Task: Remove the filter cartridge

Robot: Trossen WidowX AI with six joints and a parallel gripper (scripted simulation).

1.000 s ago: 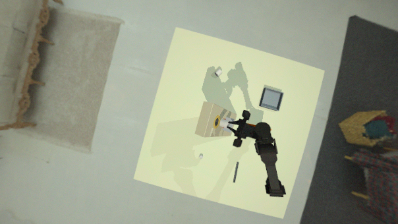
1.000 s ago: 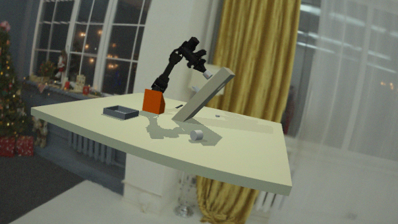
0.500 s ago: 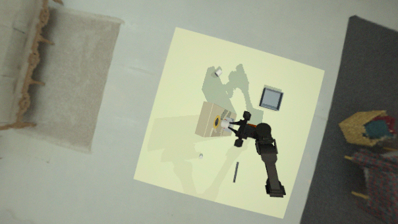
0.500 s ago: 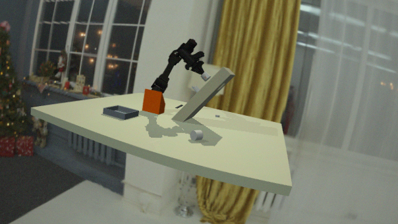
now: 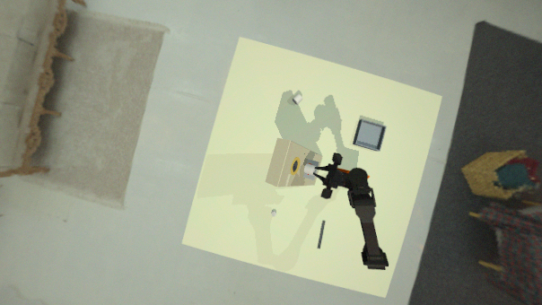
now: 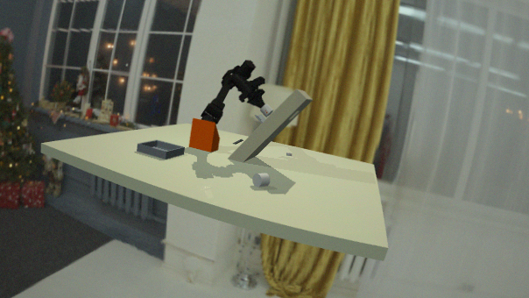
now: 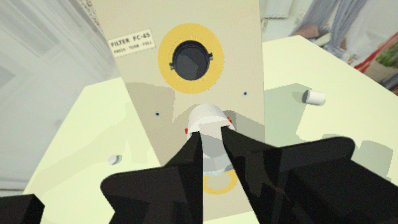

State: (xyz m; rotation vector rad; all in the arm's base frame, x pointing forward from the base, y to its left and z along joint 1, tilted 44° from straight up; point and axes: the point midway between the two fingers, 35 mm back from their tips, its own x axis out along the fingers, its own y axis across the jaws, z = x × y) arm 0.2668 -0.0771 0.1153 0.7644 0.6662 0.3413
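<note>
Right now my gripper tip is 10 mm short of the round filter cartridge and 10 mm above it. The rest, counted from my gripper tip: grey tray: 310 mm behind, 310 mm to the right, 230 mm below; service panel: 50 mm ahead, 10 mm to the left, 50 mm below.
</note>
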